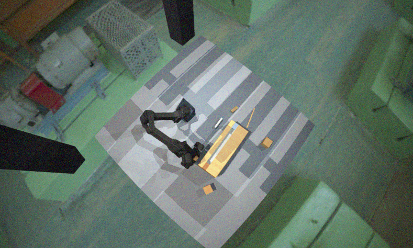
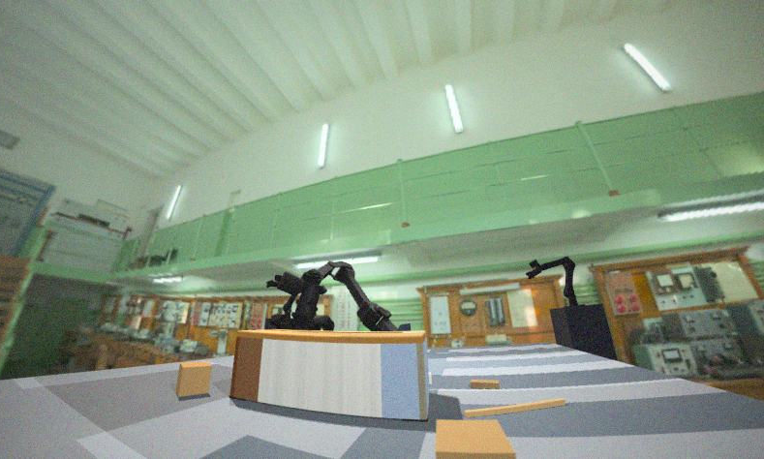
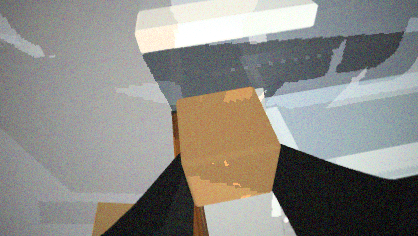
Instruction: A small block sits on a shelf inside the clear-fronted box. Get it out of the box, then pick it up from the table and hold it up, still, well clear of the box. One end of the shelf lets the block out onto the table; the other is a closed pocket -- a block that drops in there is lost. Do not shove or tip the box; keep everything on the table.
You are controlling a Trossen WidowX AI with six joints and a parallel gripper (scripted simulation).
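My gripper tip is 20 mm past the block and 10 mm below it. Also, from my gripper tip: clear-fronted box 170 mm to the left, 50 mm ahead, 10 mm below; thin orange stick 510 mm to the left, 100 mm ahead, 60 mm below; small flat piece 480 mm to the left, 60 mm below, 40 mm behind.
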